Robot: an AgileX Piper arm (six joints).
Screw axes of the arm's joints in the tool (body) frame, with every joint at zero. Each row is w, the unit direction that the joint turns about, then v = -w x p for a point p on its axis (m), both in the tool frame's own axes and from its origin. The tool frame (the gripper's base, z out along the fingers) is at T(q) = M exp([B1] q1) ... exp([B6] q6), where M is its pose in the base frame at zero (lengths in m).
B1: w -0.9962 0 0.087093 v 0.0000 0.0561 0.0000
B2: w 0 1 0 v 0.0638 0.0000 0.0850
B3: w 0 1 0 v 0.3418 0.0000 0.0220
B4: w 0 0 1 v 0.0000 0.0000 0.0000
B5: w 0 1 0 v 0.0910 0.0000 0.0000
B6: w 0 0 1 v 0.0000 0.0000 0.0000
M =
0.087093 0 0.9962 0.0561
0 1 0 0.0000
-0.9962 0 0.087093 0.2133
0 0 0 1
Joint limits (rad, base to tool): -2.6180..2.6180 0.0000..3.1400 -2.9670..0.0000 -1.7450..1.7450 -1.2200..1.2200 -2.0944..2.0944
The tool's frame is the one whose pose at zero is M.
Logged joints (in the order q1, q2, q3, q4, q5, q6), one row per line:
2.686, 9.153, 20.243, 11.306, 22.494, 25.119
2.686, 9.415, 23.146, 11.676, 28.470, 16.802
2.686, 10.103, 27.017, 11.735, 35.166, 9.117
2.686, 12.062, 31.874, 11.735, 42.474, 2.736
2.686, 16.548, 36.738, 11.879, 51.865, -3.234
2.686, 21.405, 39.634, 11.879, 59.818, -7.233
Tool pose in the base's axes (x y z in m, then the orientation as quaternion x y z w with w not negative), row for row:
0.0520, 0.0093, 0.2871, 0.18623, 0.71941, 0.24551, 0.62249
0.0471, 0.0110, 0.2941, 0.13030, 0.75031, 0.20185, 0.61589
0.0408, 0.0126, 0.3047, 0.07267, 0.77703, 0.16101, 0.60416
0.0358, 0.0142, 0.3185, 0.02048, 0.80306, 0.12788, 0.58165
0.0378, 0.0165, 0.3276, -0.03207, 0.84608, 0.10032, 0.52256
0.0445, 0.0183, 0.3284, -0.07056, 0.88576, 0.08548, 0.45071
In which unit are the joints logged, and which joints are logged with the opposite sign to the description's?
The joints are logged in degrees. Opposite sign: q3.
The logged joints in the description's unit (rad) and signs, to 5 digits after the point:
0.04688, 0.15975, -0.35331, 0.19733, 0.39259, 0.43841
0.04688, 0.16432, -0.40397, 0.20378, 0.49690, 0.29325
0.04688, 0.17633, -0.47154, 0.20481, 0.61376, 0.15912
0.04688, 0.21052, -0.55631, 0.20481, 0.74131, 0.04775
0.04688, 0.28882, -0.64120, 0.20733, 0.90522, -0.05644
0.04688, 0.37359, -0.69174, 0.20733, 1.04402, -0.12624

